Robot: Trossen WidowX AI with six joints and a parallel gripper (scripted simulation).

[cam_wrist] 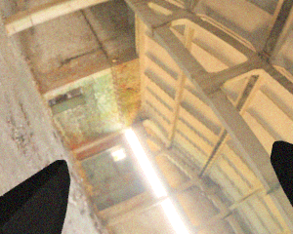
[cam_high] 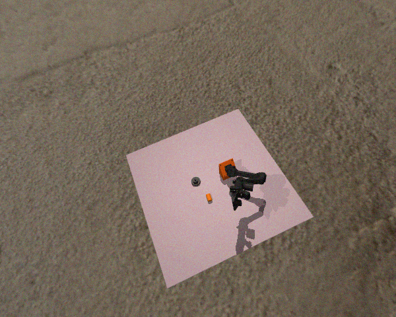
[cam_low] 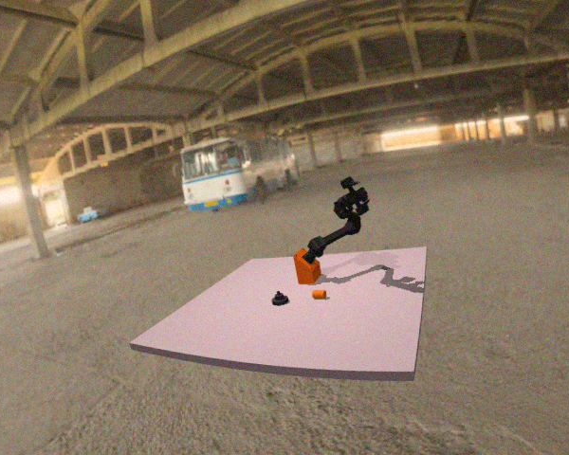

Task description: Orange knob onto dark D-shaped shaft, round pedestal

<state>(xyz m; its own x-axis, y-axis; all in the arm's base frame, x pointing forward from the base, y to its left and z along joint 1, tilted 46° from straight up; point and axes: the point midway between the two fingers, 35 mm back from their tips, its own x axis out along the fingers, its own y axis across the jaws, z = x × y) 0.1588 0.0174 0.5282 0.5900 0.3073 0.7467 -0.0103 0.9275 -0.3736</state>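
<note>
Right now the orange knob is 470 mm below my gripper tip, 270 mm to the right of it and 90 mm ahead of it. Also, from my gripper tip: round pedestal 470 mm to the right, 460 mm below, 140 mm ahead.
</note>
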